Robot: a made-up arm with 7 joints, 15 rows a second.
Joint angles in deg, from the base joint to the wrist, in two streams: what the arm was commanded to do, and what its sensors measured. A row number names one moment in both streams.
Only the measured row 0 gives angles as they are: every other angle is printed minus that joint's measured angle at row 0.
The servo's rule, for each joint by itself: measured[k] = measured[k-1] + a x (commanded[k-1-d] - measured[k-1]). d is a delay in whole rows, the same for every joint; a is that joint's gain. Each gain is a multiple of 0.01, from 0.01 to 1. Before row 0 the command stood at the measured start. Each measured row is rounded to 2 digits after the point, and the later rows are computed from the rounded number. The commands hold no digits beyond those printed.
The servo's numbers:
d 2
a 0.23 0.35 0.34 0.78 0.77 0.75 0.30
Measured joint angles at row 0:
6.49, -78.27, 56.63, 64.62, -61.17, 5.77, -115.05
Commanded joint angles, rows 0 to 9:
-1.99, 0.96, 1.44, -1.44, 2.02, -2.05, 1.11
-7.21, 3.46, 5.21, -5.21, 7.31, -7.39, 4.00
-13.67, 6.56, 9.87, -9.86, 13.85, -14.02, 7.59
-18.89, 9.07, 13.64, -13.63, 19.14, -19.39, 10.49
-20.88, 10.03, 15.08, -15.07, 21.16, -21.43, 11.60
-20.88, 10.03, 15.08, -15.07, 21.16, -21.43, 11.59
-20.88, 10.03, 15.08, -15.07, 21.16, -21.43, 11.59
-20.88, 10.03, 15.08, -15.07, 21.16, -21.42, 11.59
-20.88, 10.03, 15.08, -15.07, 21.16, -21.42, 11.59
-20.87, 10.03, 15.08, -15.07, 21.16, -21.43, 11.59
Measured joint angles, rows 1 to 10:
0.00, 0.00, 0.00, 0.00, 0.00, 0.00, 0.00
0.00, 0.00, 0.00, 0.00, 0.00, 0.00, 0.00
-0.46, 0.34, 0.49, -1.12, 1.56, -1.54, 0.33
-2.01, 1.43, 2.09, -4.31, 5.99, -5.93, 1.43
-4.69, 3.23, 4.74, -8.64, 12.04, -12.00, 3.28
-7.96, 5.27, 7.77, -12.53, 17.51, -17.54, 5.44
-10.93, 6.94, 10.26, -14.51, 20.32, -20.46, 7.29
-13.22, 8.02, 11.90, -14.95, 20.97, -21.19, 8.58
-14.98, 8.72, 12.98, -15.04, 21.12, -21.37, 9.48
-16.34, 9.18, 13.69, -15.06, 21.15, -21.41, 10.11

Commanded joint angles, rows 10 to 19:
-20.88, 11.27, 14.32, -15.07, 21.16, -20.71, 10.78
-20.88, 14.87, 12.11, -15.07, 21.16, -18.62, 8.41
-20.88, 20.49, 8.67, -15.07, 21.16, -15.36, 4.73
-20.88, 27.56, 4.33, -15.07, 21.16, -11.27, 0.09
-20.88, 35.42, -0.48, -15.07, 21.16, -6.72, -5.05
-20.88, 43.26, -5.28, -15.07, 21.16, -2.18, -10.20
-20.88, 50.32, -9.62, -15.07, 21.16, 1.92, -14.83
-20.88, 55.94, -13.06, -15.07, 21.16, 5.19, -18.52
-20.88, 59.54, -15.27, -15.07, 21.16, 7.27, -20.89
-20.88, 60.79, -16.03, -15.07, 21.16, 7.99, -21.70
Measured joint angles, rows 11 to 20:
-17.38, 9.48, 14.16, -15.07, 21.16, -21.42, 10.55
-18.18, 9.67, 14.47, -15.07, 21.16, -21.43, 10.86
-18.80, 10.23, 14.42, -15.07, 21.16, -20.89, 10.84
-19.28, 11.85, 13.63, -15.07, 21.16, -19.19, 10.11
-19.65, 14.87, 11.94, -15.07, 21.16, -16.32, 8.50
-19.93, 19.31, 9.35, -15.07, 21.16, -12.53, 5.98
-20.15, 24.95, 6.01, -15.07, 21.16, -8.17, 2.67
-20.32, 31.36, 2.17, -15.07, 21.16, -3.68, -1.19
-20.45, 38.00, -1.84, -15.07, 21.16, 0.52, -5.28
-20.55, 44.28, -5.65, -15.07, 21.16, 4.02, -9.25

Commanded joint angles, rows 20 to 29:
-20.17, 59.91, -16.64, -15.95, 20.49, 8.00, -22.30
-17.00, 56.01, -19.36, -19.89, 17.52, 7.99, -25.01
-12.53, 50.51, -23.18, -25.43, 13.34, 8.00, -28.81
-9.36, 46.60, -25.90, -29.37, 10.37, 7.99, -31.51
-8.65, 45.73, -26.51, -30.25, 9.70, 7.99, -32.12
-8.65, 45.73, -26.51, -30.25, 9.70, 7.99, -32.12
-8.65, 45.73, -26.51, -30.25, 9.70, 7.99, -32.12
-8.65, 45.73, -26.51, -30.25, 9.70, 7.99, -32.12
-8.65, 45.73, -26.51, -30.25, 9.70, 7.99, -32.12
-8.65, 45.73, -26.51, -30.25, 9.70, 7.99, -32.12
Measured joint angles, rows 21 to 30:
-20.63, 49.62, -8.92, -15.07, 21.16, 6.46, -12.74
-20.69, 53.53, -11.34, -15.07, 21.16, 7.61, -15.43
-20.57, 55.76, -13.14, -15.76, 20.64, 7.90, -17.49
-19.75, 55.85, -15.25, -18.98, 18.24, 7.97, -19.75
-18.09, 53.98, -17.95, -24.01, 14.47, 7.99, -22.47
-16.08, 51.40, -20.65, -28.19, 11.31, 7.99, -25.18
-14.37, 49.42, -22.64, -29.80, 10.07, 7.99, -27.26
-13.05, 48.13, -23.96, -30.15, 9.79, 7.99, -28.72
-12.04, 47.29, -24.83, -30.23, 9.72, 7.99, -29.74
-11.26, 46.74, -25.40, -30.25, 9.70, 7.99, -30.45

